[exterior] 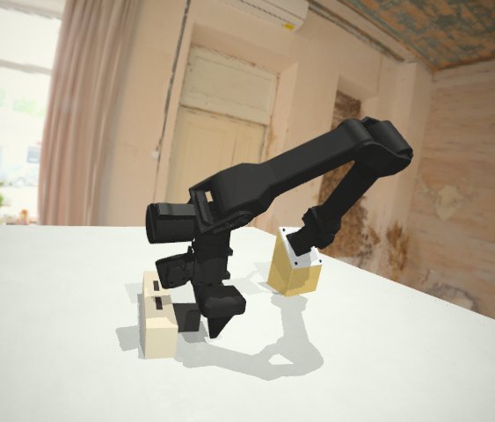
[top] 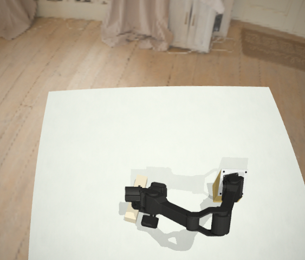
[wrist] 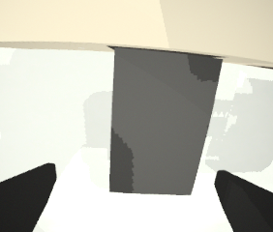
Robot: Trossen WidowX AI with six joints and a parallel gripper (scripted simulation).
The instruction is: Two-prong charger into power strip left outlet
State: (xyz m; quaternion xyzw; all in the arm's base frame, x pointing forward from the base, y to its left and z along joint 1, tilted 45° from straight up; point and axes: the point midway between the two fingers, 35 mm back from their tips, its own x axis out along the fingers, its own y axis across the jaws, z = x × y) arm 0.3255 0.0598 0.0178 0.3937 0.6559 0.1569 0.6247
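Right now my gripper tip is 50 mm short of the dark grey charger, 20 mm to the left of it and 10 mm below it.
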